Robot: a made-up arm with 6 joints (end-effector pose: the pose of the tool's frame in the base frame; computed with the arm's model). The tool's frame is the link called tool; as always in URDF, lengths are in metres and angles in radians. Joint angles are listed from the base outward.
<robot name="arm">
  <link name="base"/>
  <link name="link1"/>
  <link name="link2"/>
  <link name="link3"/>
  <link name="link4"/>
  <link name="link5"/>
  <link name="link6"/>
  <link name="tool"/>
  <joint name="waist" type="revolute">
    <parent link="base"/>
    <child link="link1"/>
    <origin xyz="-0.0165 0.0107 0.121"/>
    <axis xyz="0 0 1"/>
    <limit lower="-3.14" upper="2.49"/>
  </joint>
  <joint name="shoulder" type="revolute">
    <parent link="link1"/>
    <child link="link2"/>
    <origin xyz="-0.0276 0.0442 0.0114"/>
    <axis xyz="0 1 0"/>
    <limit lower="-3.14" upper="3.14"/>
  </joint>
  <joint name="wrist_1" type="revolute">
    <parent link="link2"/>
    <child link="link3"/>
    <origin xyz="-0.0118 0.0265 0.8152"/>
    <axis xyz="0 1 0"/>
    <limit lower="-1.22" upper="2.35"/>
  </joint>
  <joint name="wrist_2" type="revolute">
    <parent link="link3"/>
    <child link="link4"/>
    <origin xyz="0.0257 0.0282 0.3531"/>
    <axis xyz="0 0 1"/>
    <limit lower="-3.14" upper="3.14"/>
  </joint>
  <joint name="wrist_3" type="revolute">
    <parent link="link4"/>
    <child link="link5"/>
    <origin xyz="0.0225 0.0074 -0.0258"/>
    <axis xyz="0 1 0"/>
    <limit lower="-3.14" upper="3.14"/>
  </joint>
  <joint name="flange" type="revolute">
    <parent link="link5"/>
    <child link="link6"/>
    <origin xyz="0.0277 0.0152 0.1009"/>
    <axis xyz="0 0 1"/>
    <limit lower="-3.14" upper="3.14"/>
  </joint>
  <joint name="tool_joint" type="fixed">
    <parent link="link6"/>
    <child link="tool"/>
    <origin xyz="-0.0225 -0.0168 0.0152" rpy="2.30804 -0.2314 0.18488"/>
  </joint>
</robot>
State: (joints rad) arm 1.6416 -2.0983 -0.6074 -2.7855 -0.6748 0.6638
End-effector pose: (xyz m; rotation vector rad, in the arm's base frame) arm -0.0634 -0.9538 -0.6548 -1.8686 0.5124 0.4964
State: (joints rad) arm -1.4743 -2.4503 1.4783 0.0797 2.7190 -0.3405
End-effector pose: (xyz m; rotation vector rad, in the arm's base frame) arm 0.0372 0.6871 -0.3012 -1.7665 0.7042 2.1224
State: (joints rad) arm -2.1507 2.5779 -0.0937 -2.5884 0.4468 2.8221
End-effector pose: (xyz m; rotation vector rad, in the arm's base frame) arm -0.4020 -0.5928 -0.8363 -1.2744 0.9750 0.8830
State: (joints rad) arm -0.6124 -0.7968 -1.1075 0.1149 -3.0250 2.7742
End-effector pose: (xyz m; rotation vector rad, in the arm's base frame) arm -0.6145 0.5819 0.6007 -1.4130 -1.2372 -0.9254
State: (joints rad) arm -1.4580 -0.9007 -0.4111 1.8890 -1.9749 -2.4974
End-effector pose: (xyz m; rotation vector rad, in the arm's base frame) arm -0.1361 0.9787 0.7190 -2.3526 1.2550 -1.0428
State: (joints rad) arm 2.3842 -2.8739 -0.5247 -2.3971 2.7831 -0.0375
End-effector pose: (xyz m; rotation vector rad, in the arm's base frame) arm 0.0655 -0.1413 -0.8634 1.5445 -1.3995 -0.3941
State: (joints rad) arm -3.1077 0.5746 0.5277 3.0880 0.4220 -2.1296
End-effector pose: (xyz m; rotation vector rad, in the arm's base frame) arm -0.7654 -0.0681 1.0766 1.6757 -2.5727 -0.3691
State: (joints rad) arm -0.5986 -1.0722 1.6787 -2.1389 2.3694 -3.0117
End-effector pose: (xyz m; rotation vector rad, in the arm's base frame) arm -0.5098 0.3688 0.6713 1.4172 -1.2180 2.3468
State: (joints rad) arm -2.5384 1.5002 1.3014 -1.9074 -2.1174 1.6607
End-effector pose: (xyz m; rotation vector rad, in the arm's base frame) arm -0.5901 -0.6194 -0.1076 -2.5723 -1.1860 0.1626
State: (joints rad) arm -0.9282 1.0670 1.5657 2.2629 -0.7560 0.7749
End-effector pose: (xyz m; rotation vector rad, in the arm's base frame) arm 0.5444 -0.6197 0.1357 -1.1233 0.9253 -0.9657
